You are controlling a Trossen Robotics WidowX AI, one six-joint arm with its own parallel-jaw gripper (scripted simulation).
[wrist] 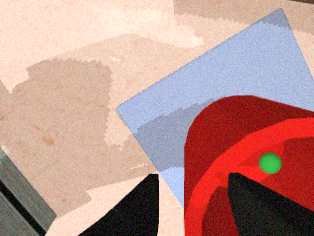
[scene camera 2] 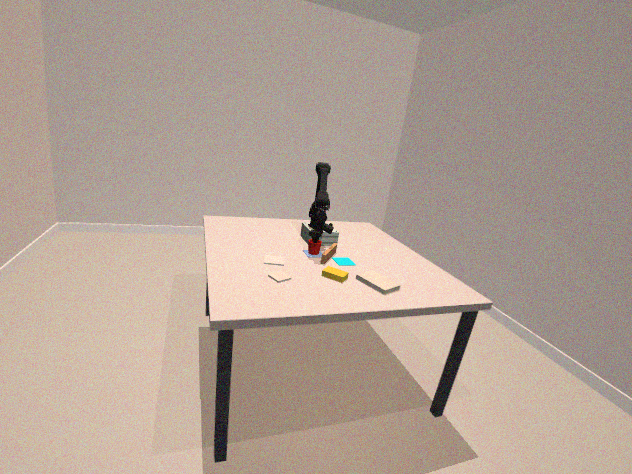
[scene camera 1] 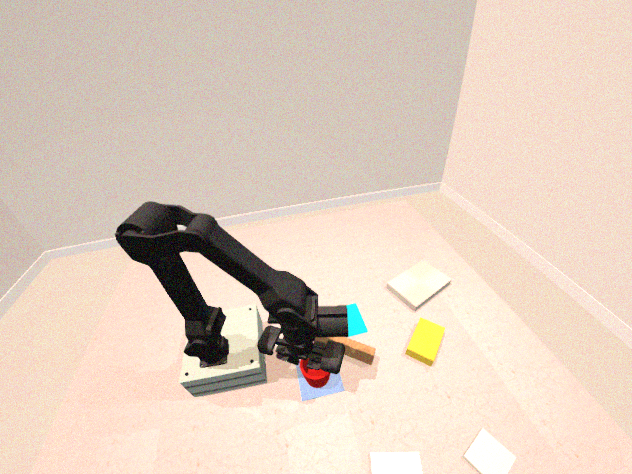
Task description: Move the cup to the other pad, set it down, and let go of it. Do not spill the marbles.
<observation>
The pictures show: the gripper, a red cup and a yellow block.
The gripper is seen too in the wrist view.
</observation>
